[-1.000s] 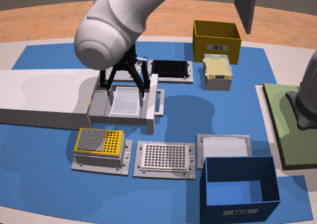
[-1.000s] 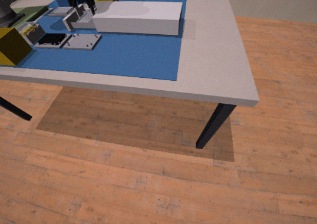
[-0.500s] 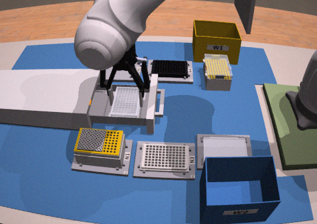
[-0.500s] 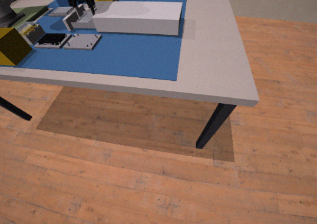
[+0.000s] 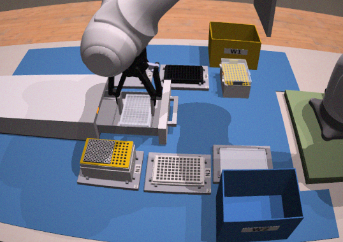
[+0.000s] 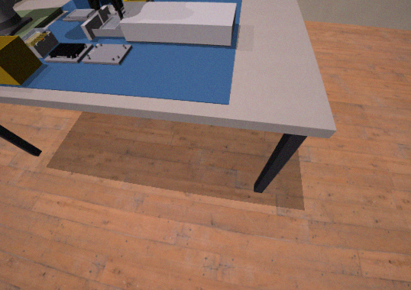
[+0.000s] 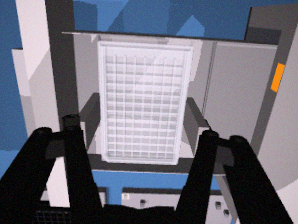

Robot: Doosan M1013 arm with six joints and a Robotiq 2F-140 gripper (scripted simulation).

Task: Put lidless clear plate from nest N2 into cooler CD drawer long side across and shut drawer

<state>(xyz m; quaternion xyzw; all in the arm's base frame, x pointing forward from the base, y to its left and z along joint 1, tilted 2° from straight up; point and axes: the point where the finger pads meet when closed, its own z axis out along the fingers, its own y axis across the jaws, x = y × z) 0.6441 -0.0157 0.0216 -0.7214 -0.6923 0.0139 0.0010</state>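
Now: the drawer 4 cm ahead of my hand and 3 cm below it. From my hand the other things lie so: clear plate: 2 cm below; then tube rack: 18 cm to the left, 5 cm ahead; then cooler CD: 17 cm ahead, 2 cm below, 1 cm to the right.
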